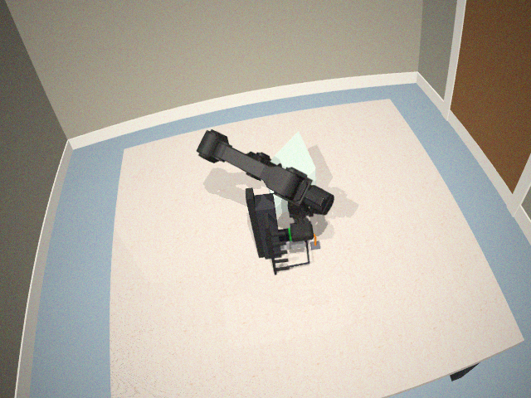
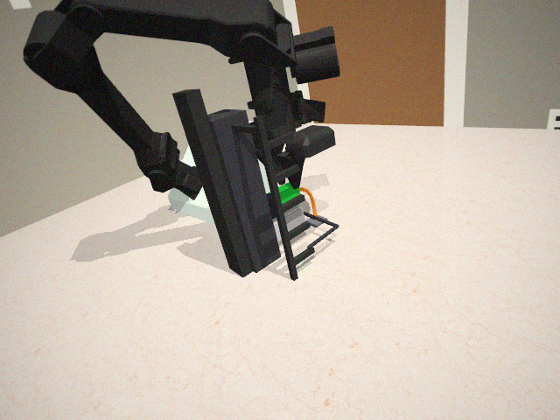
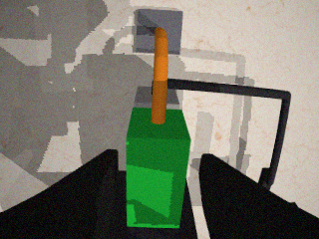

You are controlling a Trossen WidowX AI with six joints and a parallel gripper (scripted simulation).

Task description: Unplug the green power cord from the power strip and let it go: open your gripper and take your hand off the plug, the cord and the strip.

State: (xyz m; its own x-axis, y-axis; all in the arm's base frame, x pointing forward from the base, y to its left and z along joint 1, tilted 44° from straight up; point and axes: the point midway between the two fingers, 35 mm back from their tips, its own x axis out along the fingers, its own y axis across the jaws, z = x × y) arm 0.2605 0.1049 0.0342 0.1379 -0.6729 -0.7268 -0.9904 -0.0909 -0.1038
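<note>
Now: gripper tip 3 cm to the left of the green plug and 1 cm above it.
</note>
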